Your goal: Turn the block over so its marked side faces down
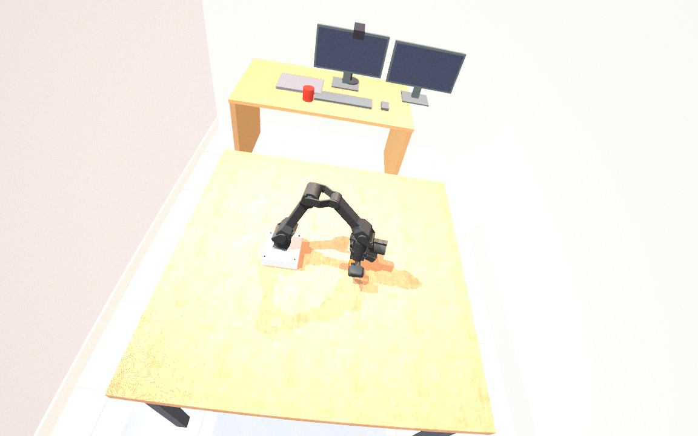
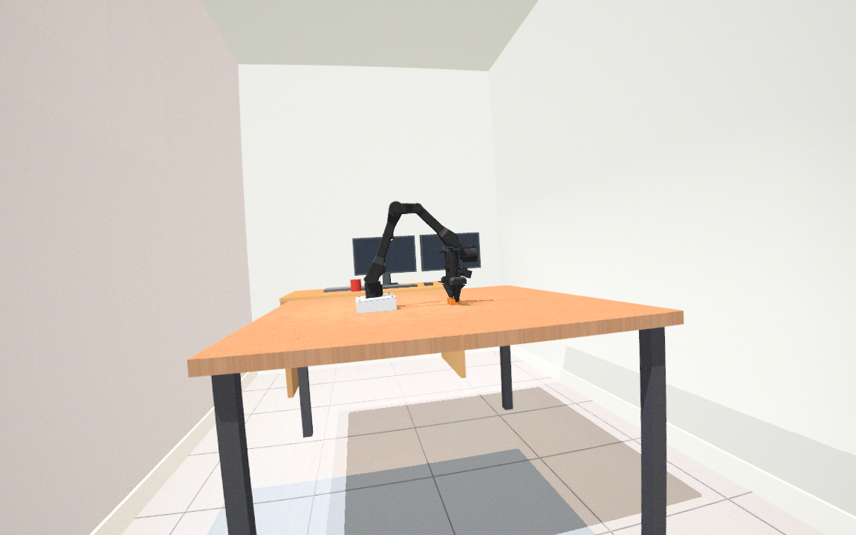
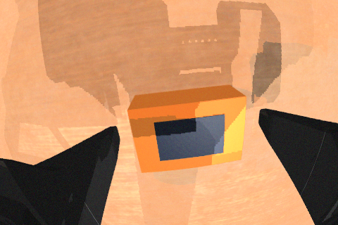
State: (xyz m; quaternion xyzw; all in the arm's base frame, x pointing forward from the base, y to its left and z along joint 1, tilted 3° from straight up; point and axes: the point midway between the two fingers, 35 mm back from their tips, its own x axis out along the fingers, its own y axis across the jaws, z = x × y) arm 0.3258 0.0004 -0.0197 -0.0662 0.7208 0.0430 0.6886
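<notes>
The orange block is 10 mm above my gripper tip.
</notes>
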